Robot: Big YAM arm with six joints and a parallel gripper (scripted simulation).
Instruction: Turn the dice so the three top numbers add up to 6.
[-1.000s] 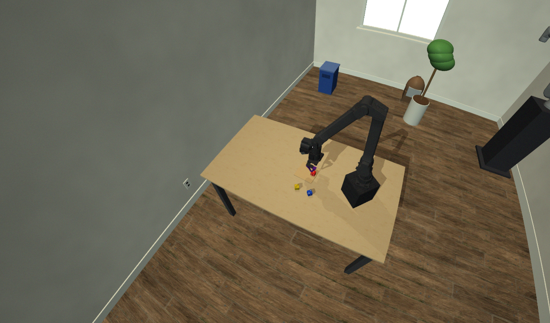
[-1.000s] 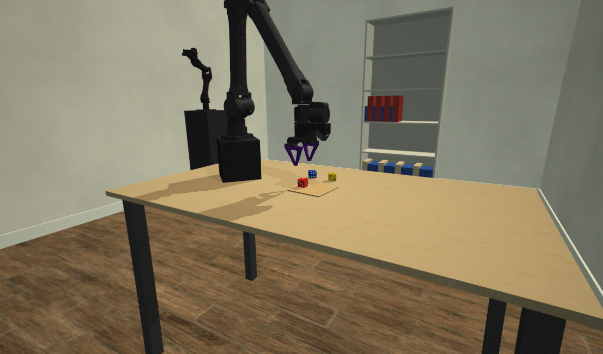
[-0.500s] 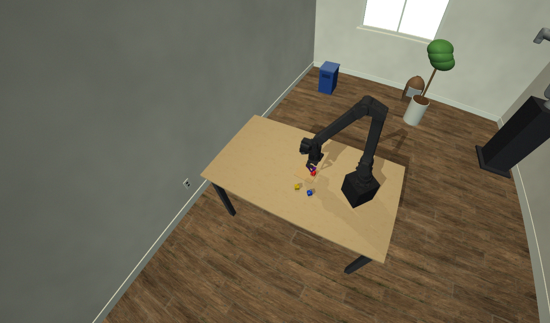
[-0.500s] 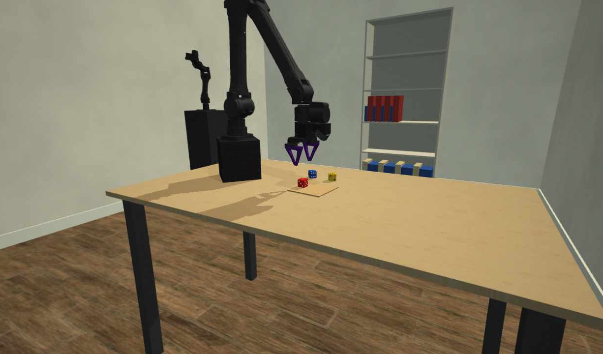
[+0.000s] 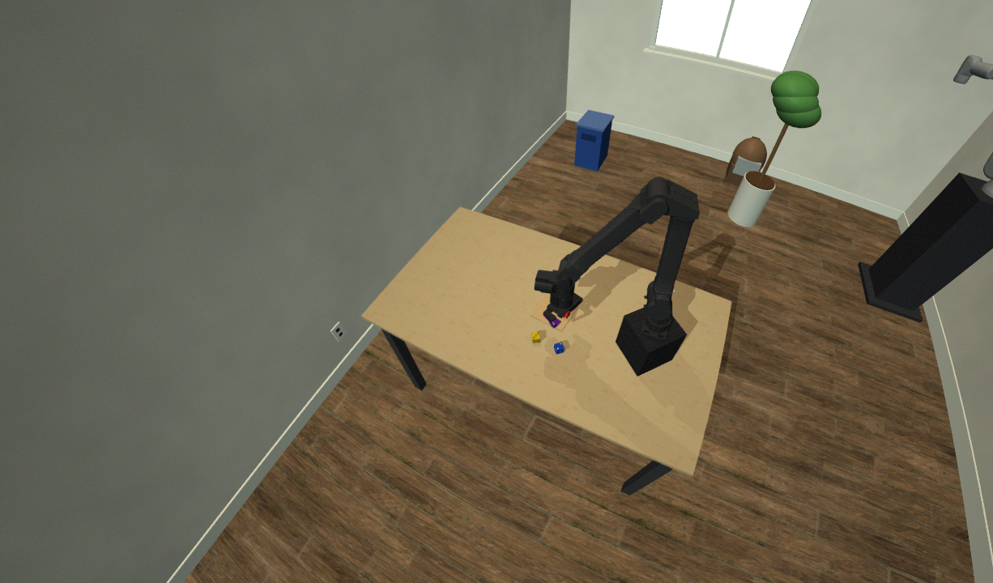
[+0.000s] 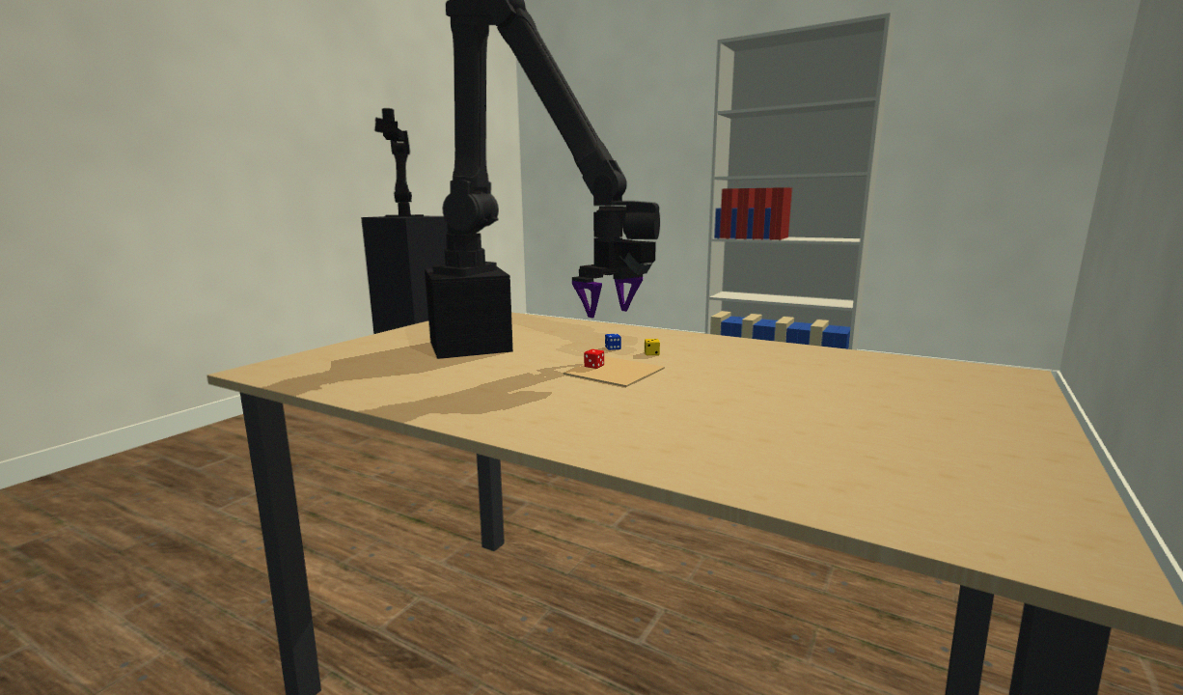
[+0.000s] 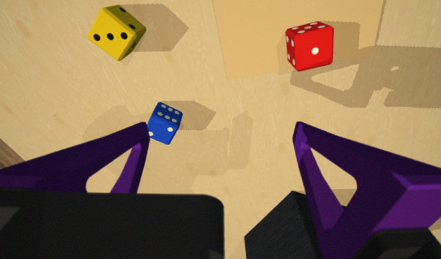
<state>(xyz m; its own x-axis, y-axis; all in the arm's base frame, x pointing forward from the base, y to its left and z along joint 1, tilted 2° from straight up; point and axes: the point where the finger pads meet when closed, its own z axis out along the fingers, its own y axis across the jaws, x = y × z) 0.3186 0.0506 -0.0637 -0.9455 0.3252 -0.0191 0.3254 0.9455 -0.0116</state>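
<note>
The blue die is 20 mm behind my hand, 70 mm to the left of it and 90 mm below it. Round my hand: red die: 10 mm ahead, 80 mm to the right, 80 mm below; then yellow die: 70 mm ahead, 70 mm to the left, 90 mm below; then tan mat: 50 mm ahead, 80 mm to the right, 100 mm below.
</note>
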